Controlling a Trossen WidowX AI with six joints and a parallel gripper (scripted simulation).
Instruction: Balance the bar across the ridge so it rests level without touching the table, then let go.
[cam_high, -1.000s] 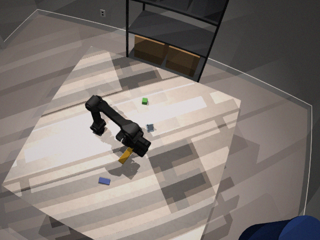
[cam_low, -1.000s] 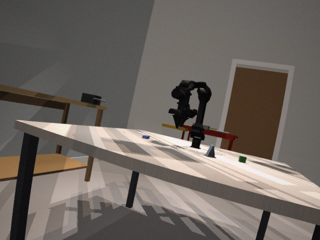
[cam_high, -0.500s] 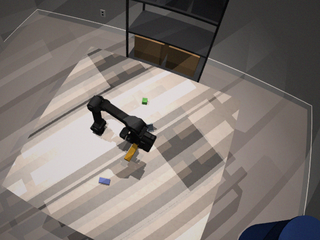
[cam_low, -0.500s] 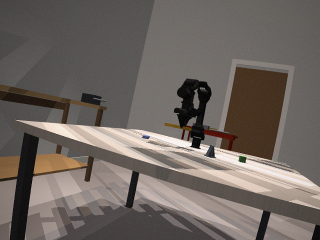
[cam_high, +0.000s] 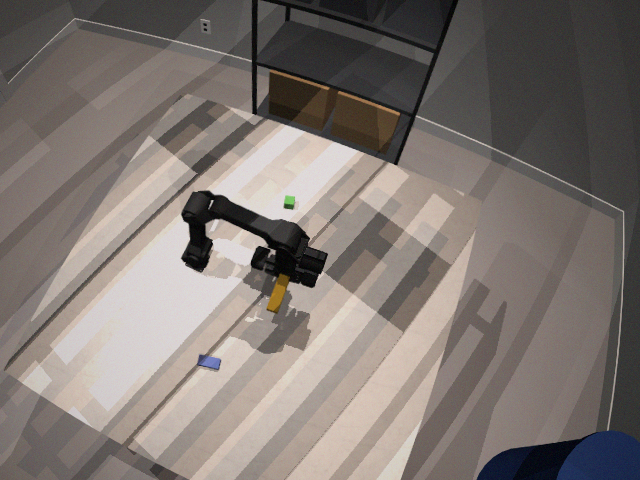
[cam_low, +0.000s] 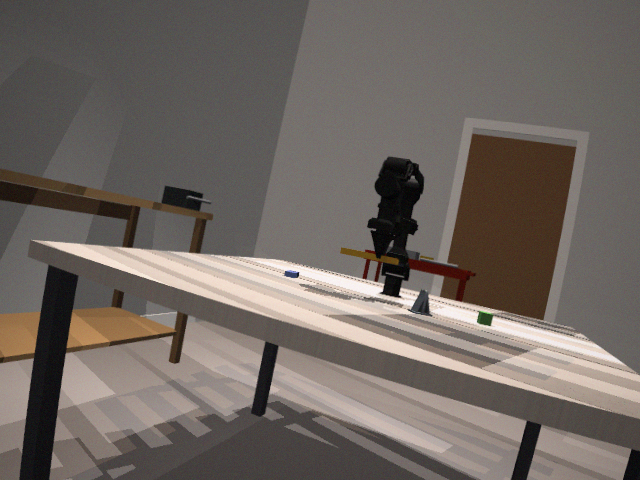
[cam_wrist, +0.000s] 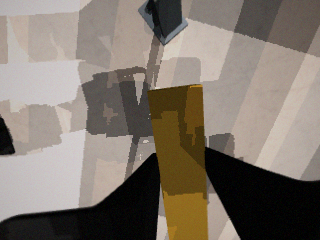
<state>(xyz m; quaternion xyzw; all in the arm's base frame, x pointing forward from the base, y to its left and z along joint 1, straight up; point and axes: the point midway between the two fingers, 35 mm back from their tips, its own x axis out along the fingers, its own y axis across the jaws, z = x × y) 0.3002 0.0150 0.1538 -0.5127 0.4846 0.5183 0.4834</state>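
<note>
The yellow bar is 3 cm to the right of my gripper tip. Round my gripper tip: blue block 12 cm behind, 30 cm to the right, 11 cm below; then green cube 11 cm behind, 30 cm to the left, 10 cm below.
</note>
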